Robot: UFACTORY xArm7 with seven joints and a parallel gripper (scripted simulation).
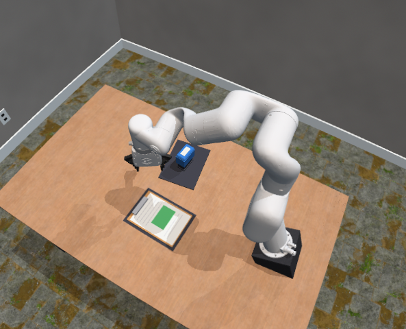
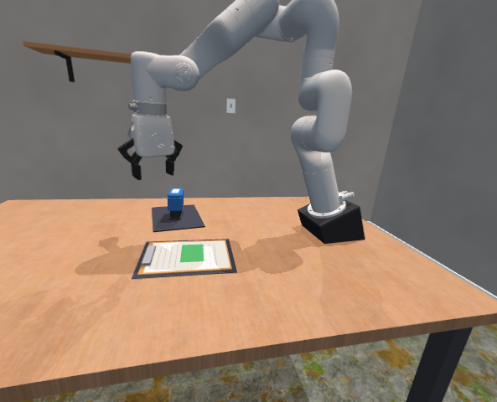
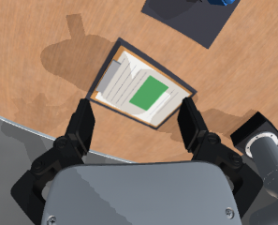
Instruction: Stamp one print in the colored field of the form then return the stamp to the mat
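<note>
My hand is 20 cm to the left of the blue stamp, 16 cm above it and 1 cm past it. Also, from my hand: dark mat: 21 cm below, 20 cm to the right, 1 cm behind; then form: 21 cm below, 9 cm behind, 7 cm to the left; then black stamp base: 20 cm to the right, 19 cm below, 1 cm behind.
</note>
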